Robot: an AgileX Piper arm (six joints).
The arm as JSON. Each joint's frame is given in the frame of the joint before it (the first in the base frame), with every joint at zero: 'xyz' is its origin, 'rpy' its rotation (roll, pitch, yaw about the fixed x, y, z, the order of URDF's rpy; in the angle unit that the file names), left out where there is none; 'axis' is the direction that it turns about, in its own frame. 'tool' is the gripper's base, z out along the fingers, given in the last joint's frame.
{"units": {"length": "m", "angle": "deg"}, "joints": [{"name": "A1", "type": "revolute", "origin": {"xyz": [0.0, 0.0, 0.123], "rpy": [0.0, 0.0, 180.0]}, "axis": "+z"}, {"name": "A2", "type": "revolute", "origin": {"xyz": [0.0, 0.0, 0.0], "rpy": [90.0, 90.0, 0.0]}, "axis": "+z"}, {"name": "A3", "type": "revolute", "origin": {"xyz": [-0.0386, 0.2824, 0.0], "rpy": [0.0, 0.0, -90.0]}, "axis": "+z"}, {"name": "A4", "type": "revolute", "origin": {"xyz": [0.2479, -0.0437, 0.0], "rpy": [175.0, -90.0, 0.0]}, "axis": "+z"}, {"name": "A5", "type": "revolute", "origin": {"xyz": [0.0, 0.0, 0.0], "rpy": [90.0, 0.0, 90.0]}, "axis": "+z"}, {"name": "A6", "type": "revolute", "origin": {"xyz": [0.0, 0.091, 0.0], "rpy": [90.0, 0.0, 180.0]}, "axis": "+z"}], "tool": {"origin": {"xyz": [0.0, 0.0, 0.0]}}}
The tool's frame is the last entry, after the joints.
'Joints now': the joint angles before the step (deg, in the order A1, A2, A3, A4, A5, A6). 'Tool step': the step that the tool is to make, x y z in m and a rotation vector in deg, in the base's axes. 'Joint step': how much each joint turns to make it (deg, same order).
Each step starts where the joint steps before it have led.
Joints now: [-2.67 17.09 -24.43 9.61 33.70 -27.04]
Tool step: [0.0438 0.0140 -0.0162 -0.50 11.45 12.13]
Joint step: [-0.06 16.11 -0.56 19.34 0.19 -23.25]
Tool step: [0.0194 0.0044 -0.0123 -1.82 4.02 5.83]
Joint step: [0.01 7.61 0.00 7.22 -0.12 -11.94]
